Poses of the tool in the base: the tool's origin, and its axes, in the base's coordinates. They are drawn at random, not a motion.
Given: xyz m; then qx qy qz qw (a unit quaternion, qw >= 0).
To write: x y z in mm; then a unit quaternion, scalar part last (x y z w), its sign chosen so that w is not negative. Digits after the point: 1 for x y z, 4 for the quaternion.
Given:
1: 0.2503 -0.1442 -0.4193 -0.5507 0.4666 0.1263 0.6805
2: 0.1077 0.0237 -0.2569 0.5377 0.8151 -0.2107 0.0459
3: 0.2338 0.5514 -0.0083 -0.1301 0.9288 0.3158 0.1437
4: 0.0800 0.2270 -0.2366 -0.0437 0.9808 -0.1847 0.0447
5: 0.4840 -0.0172 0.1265 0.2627 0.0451 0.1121 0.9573
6: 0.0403 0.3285 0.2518 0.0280 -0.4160 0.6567 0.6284
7: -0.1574 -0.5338 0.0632 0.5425 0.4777 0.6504 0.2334
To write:
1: 250.3 -144.2 -419.3 -0.5507 0.4666 0.1263 0.6805
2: 107.7 23.7 -256.9 0.5377 0.8151 -0.2107 0.0459
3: 233.8 551.4 -8.3 -0.1301 0.9288 0.3158 0.1437
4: 80.0 227.0 -236.6 -0.0437 0.9808 -0.1847 0.0447
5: 484.0 -17.2 126.5 0.2627 0.0451 0.1121 0.9573
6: 40.3 328.5 251.8 0.0280 -0.4160 0.6567 0.6284
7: -157.4 -533.8 63.2 0.5425 0.4777 0.6504 0.2334
